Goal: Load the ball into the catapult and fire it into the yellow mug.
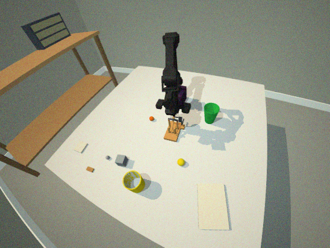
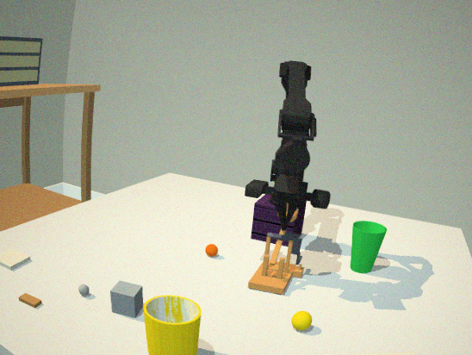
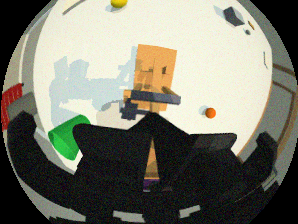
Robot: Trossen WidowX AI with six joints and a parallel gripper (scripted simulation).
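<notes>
Right now my gripper tip is 4 cm above the wooden catapult and 2 cm to the right of it. The rest, counted from my gripper tip: orange ball (18 cm to the right, 10 cm below, 1 cm ahead); green cup (18 cm to the left, 15 cm behind, 8 cm below); yellow ball (20 cm ahead, 15 cm to the left, 10 cm below).
</notes>
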